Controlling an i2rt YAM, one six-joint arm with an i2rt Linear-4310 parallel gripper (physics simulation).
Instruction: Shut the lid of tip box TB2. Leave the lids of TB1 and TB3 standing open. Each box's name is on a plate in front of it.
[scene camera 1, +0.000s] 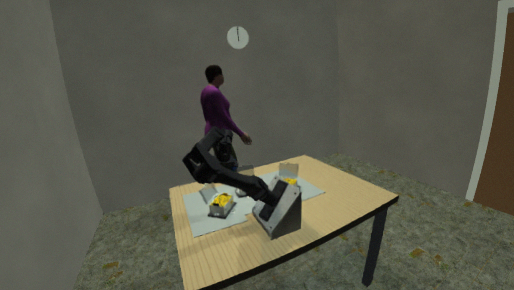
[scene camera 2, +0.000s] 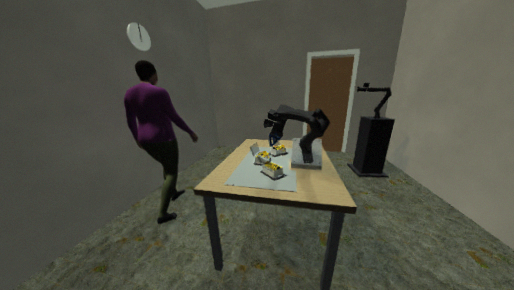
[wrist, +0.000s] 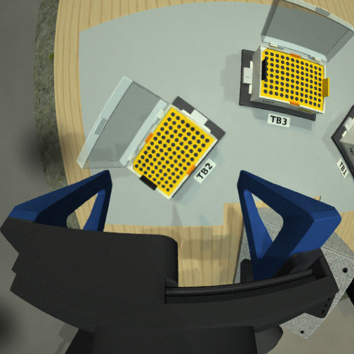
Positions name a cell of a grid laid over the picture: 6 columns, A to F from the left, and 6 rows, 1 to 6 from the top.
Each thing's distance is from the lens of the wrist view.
my gripper (wrist: C4): 0.13 m
yellow rack (wrist: C3): 0.28 m
